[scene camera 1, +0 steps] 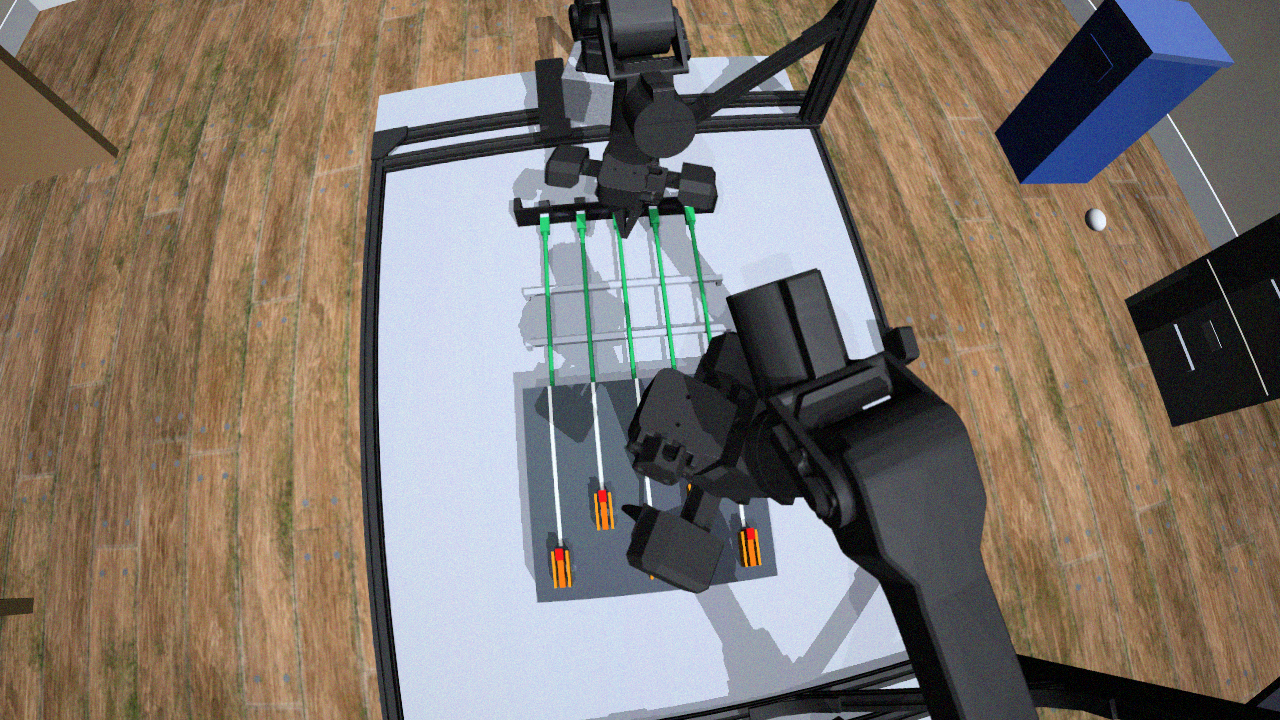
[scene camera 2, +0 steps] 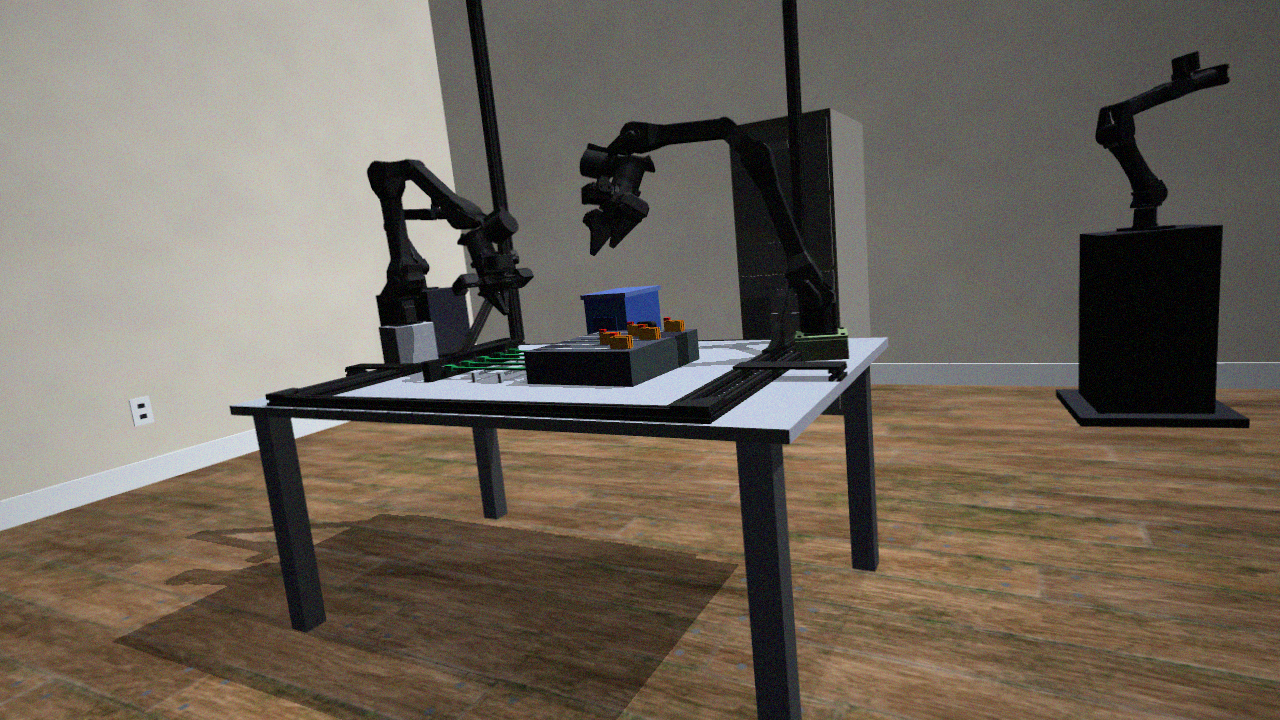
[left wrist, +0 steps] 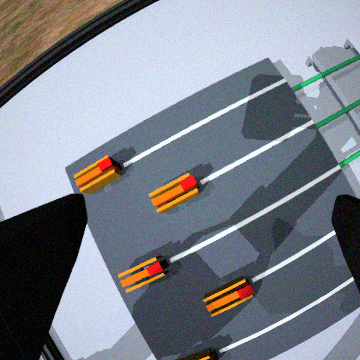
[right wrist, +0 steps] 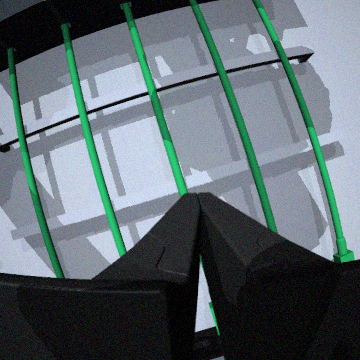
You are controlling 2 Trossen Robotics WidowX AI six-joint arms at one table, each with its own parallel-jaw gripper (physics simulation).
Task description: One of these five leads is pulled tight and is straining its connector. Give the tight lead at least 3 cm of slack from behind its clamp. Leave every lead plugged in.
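Places are measured from the left arm's base along level axes (x ahead, y left, z up), in millimetres.
Where they show: left gripper, fingertip midpoint: (scene camera 2: 601, 251) (left wrist: 214, 208); right gripper, fingertip midpoint: (scene camera 1: 624, 236) (scene camera 2: 506, 314) (right wrist: 196, 205); left arm's base, origin of the base link: (scene camera 2: 821, 332); right arm's base, origin of the base link: (scene camera 1: 600, 59) (scene camera 2: 405, 324).
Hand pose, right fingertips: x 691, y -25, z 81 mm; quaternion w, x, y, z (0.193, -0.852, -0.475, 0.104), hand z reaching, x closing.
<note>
Things, the pixels of their top centre, and the offset from my right fingertips. "spot": a spot on its surface instead. Level surfaces: height alone.
- black connector bar, surface spot: (scene camera 1: 528, 214) spot: dx +143, dy +91, dz -98 mm
- grey block, surface spot: (left wrist: 165, 137) spot: dx -255, dy +190, dz -62 mm
- uppermost clamp, surface spot: (left wrist: 97, 175) spot: dx -328, dy +205, dz -43 mm
- lowest clamp, surface spot: (left wrist: 200, 357) spot: dx -376, dy +12, dz -42 mm
- white table, its level: dz -128 mm
Five leads run from green plugs (scene camera 1: 544, 223) (right wrist: 343, 256) at a black connector bar (scene camera 1: 528, 214) over a grey block (scene camera 1: 572, 582) (left wrist: 165, 137). Their ends are green, then white on the block. Each ends at an orange clamp with a red tab; three clamps (scene camera 1: 560, 567) (scene camera 1: 603, 509) (scene camera 1: 750, 547) show well in scene camera 1. The left wrist view shows an uppermost clamp (left wrist: 97, 175) and a lowest clamp (left wrist: 200, 357), partly cut off. I cannot tell which lead is tight. My left gripper (scene camera 2: 604, 247) (left wrist: 214, 208) is open, high above the block. My right gripper (scene camera 1: 626, 231) (right wrist: 196, 205) is shut and empty, over the middle lead near the bar.
Thin crossbars (scene camera 1: 626, 285) (right wrist: 200, 78) run across the leads between connector bar and block. A black frame (scene camera 1: 368, 376) edges the white table (scene camera 1: 447, 358). My left arm (scene camera 1: 930, 465) reaches over the block from the lower right and hides parts of two leads and their clamps.
</note>
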